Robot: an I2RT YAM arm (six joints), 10 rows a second.
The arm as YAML. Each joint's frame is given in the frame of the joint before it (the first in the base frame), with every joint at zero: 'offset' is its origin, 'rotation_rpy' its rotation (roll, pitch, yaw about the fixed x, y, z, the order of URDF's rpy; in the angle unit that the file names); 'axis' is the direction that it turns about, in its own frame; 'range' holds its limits. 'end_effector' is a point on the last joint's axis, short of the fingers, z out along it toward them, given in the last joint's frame.
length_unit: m
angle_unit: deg
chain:
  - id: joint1
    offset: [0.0, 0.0, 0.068]
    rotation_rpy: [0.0, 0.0, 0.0]
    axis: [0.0, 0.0, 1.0]
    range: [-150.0, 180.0]
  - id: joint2
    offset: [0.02, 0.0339, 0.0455]
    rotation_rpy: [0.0, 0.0, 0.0]
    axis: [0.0, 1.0, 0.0]
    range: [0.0, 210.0]
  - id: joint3
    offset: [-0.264, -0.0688, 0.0]
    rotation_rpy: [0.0, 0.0, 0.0]
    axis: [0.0, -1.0, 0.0]
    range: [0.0, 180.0]
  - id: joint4
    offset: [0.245, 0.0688, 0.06]
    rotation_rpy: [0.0, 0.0, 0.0]
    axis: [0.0, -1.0, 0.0]
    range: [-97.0, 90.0]
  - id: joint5
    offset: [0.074, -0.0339, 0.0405]
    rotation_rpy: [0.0, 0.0, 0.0]
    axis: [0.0, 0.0, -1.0]
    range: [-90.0, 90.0]
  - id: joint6
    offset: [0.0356, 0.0, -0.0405]
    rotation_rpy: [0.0, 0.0, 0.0]
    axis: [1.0, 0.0, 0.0]
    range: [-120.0, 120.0]
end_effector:
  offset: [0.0, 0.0, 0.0]
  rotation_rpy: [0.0, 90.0, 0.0]
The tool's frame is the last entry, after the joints.
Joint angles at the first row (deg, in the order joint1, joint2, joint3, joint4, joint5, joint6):
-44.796, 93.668, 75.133, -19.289, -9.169, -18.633
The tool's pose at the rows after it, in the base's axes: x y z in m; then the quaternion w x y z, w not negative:
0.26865, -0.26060, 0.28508, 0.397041, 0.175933, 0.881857, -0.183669
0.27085, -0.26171, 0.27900, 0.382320, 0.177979, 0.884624, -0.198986
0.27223, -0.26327, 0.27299, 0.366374, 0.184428, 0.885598, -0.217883
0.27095, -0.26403, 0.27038, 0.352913, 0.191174, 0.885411, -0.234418
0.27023, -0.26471, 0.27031, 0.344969, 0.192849, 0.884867, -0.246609
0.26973, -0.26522, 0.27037, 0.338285, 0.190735, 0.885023, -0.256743
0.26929, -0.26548, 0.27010, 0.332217, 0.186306, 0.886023, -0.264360
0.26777, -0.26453, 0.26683, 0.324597, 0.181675, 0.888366, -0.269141
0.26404, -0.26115, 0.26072, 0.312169, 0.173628, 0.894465, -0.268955
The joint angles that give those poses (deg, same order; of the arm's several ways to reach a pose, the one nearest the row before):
-44.775, 93.799, 74.610, -19.246, -6.809, -18.918
-44.424, 94.563, 74.280, -18.787, -4.317, -19.617
-44.162, 95.263, 73.844, -18.131, -1.278, -20.032
-44.141, 95.329, 73.428, -17.978, 1.256, -20.360
-44.140, 95.328, 73.406, -17.956, 2.852, -20.885
-44.140, 95.329, 73.407, -17.934, 4.011, -21.693
-44.141, 95.329, 73.362, -17.955, 4.797, -22.633
-44.140, 95.155, 72.554, -17.736, 5.409, -23.529
-44.140, 94.565, 70.916, -17.934, 5.694, -24.731

